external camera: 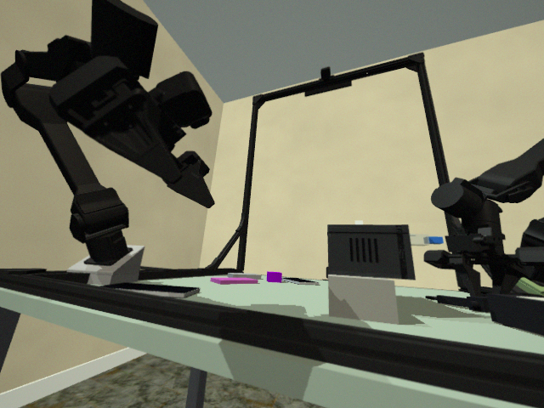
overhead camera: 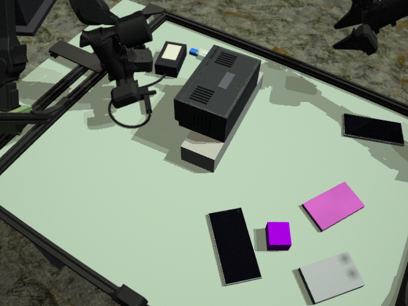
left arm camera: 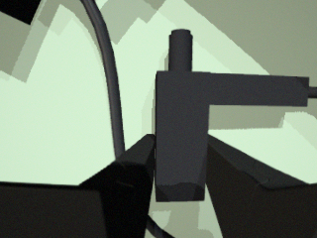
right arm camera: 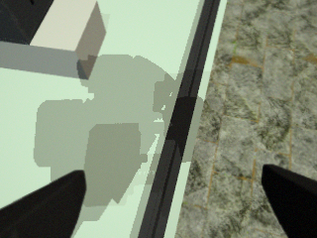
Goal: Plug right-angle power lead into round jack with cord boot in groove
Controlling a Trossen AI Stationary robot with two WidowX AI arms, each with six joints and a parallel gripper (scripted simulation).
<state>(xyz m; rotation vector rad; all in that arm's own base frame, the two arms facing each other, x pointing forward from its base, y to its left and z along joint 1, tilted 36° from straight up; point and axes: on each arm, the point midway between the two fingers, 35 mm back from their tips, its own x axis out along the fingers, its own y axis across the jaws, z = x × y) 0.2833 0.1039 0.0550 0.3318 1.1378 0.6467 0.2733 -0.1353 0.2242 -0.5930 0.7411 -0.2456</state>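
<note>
My left gripper is now 60 mm short of the white plug, 170 mm to the left of it and 70 mm below it. From my left hand the other things lie so: purple cube: 340 mm behind, 370 mm to the right, 20 mm below.
</note>
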